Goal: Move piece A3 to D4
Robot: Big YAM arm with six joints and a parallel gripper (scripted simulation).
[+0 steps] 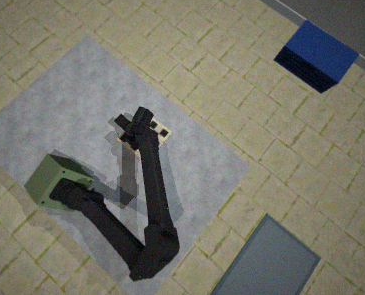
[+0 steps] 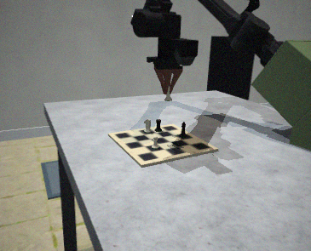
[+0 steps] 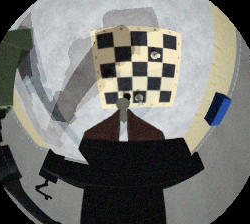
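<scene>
My hand is 5 cm short of the chessboard, 3 cm to the right of it and 13 cm above it. From my hand the other things lie so: white pawn (9 cm ahead, 6 cm to the left, 11 cm below).
</scene>
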